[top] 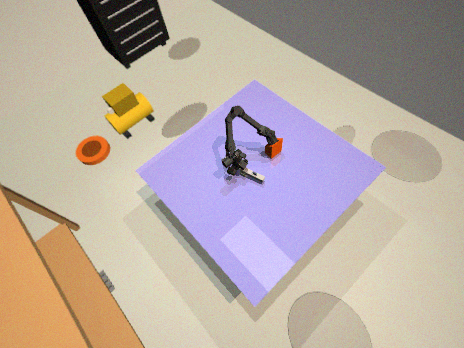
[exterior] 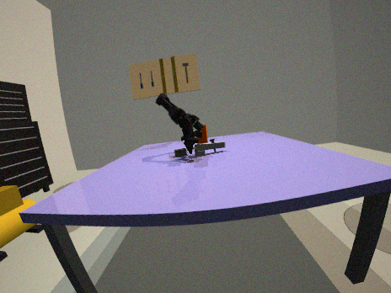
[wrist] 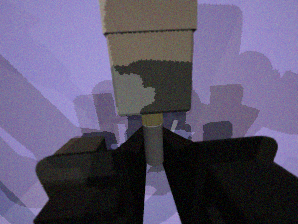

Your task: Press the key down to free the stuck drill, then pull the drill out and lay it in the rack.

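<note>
Now: gripper tip 20 mm past the thin drill, 50 mm to the right of it and 30 mm below it. Also, from my gripper tip: dark key 60 mm behind, 130 mm to the left, 30 mm above; then grey block 50 mm behind, 110 mm to the left, 20 mm above.
</note>
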